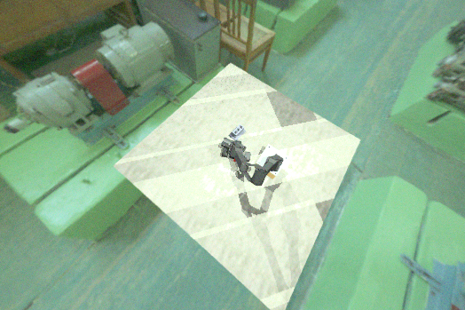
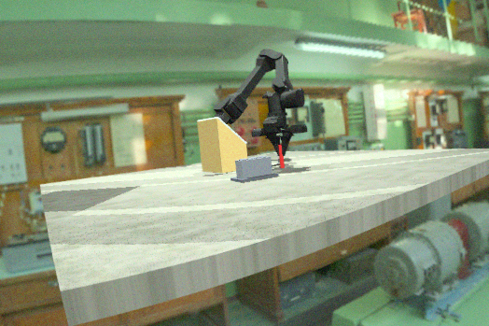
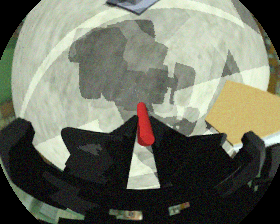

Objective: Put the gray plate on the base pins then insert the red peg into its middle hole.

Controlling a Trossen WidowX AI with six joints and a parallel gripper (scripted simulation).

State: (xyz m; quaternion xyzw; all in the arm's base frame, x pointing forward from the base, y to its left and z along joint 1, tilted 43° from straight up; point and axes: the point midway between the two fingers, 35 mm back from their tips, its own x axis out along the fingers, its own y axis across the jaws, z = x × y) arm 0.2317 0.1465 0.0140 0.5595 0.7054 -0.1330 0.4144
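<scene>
The gray plate is 190 mm to the right of my gripper tip and 120 mm ahead of it. The rest, counted from my gripper tip: red peg right at my gripper tip; dark base 190 mm to the right, 110 mm ahead, 30 mm below.
</scene>
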